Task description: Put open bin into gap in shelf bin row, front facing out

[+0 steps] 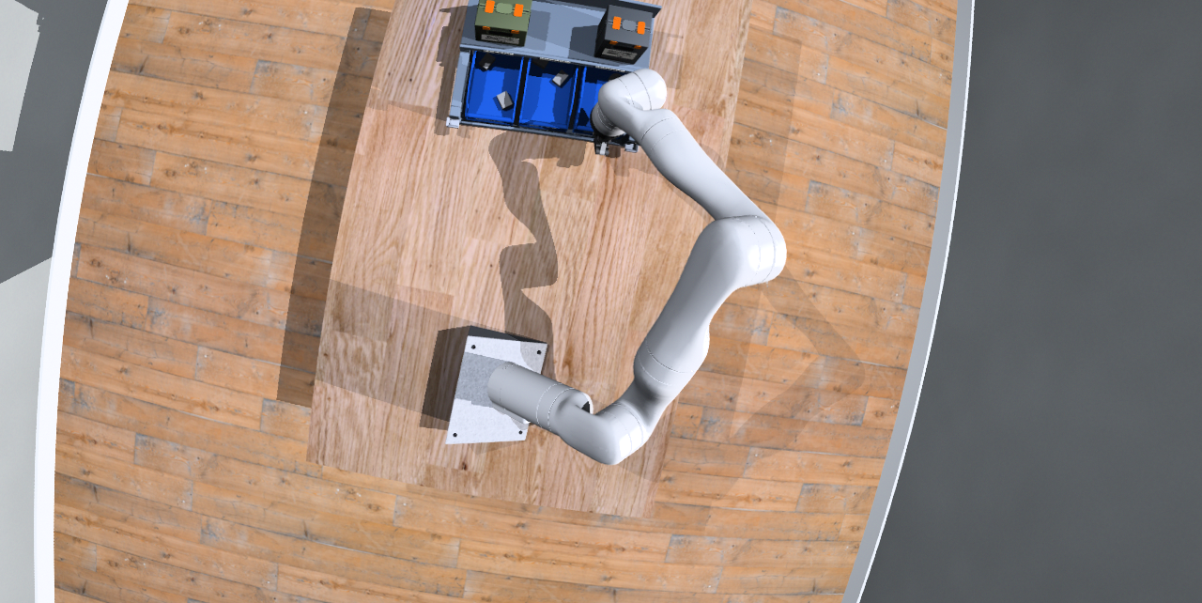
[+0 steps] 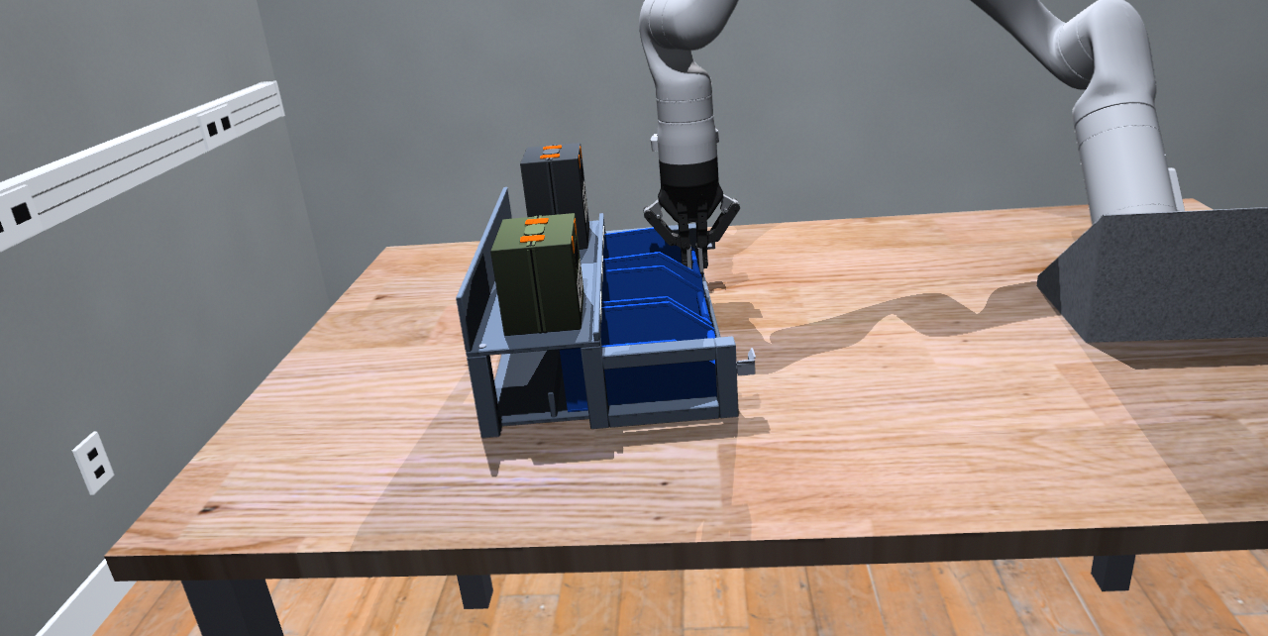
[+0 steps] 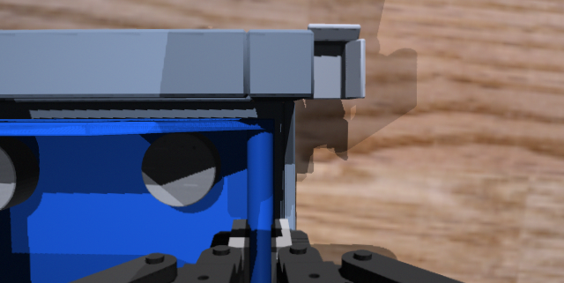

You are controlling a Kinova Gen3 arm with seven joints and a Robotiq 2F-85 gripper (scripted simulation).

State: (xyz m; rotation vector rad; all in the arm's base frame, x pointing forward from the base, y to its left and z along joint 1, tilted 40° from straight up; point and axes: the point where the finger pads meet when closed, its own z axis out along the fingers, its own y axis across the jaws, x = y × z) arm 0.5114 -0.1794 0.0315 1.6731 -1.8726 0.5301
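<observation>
The round grey part is 120 mm ahead of my hand, 30 mm to the right of it and 30 mm below it. Round my hand: green box: 190 mm ahead, 210 mm to the left, 90 mm above; dark box: 170 mm ahead, 20 mm to the right, 100 mm above; shelf: 120 mm ahead, 110 mm to the left, 10 mm above.
</observation>
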